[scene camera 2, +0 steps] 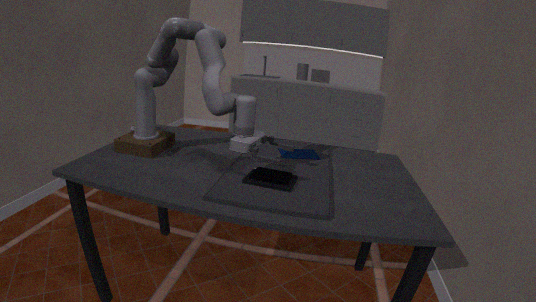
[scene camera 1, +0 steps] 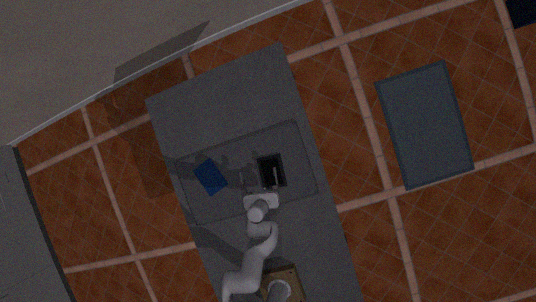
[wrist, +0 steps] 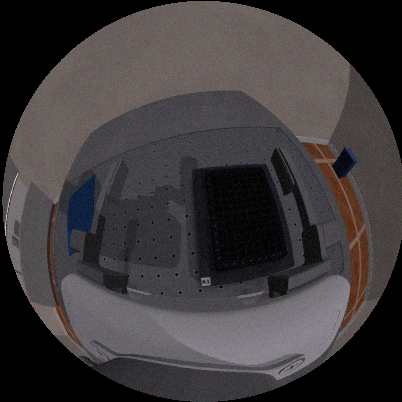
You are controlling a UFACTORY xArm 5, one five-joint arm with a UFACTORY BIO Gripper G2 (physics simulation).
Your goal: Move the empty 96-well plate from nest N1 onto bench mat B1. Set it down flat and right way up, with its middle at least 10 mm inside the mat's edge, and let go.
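Places are measured from the arm's base along level axes (x ahead, y left, z up), in metres.
Pixels of known places: hand at its tool point: (scene camera 2: 281, 154) (scene camera 1: 258, 173) (wrist: 194, 170); arm's base at its link origin: (scene camera 2: 146, 136) (scene camera 1: 279, 289).
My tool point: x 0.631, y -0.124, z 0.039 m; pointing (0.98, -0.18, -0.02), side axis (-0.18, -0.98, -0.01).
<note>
For each thing: its top centre in the pictures, then the offset to it from my tool point. Level surfaces: height alone.
- black 96-well plate at its top centre: (wrist: 245, 209) (scene camera 2: 271, 173) (scene camera 1: 271, 172) dx -0.022, dy -0.048, dz -0.057 m
- dark nest N1 at its top centre: (wrist: 243, 213) (scene camera 2: 271, 176) (scene camera 1: 271, 172) dx -0.022, dy -0.048, dz -0.068 m
- Blue bench mat B1 at its surface level: dz -0.081 m
- perforated deck board at its surface level: dz -0.083 m
- grey table at its surface level: dz -0.096 m
The black 96-well plate (scene camera 1: 270, 169) (scene camera 2: 271, 175) (wrist: 245, 220) sits flat in dark nest N1 (scene camera 1: 284, 183) (scene camera 2: 269, 186) (wrist: 202, 245), whose near corner carries an A1 label in the wrist view. Blue bench mat B1 (scene camera 1: 210, 176) (scene camera 2: 303, 154) (wrist: 81, 212) lies at the other side of the deck; the left finger stands near its edge in the wrist view. My gripper (scene camera 1: 258, 174) (wrist: 200, 172) is open and empty, low above the deck. The plate is between its fingers in the wrist view, nearer the right finger. The fingers are dim in scene camera 2.
The perforated deck board (scene camera 1: 235, 212) (scene camera 2: 310, 200) (wrist: 150, 250) with a raised edge lies on the grey table (scene camera 1: 225, 90) (scene camera 2: 375, 200). The arm's wooden base block (scene camera 1: 295, 280) (scene camera 2: 145, 145) stands behind the deck. Finger and arm shadows fall between nest and mat.
</note>
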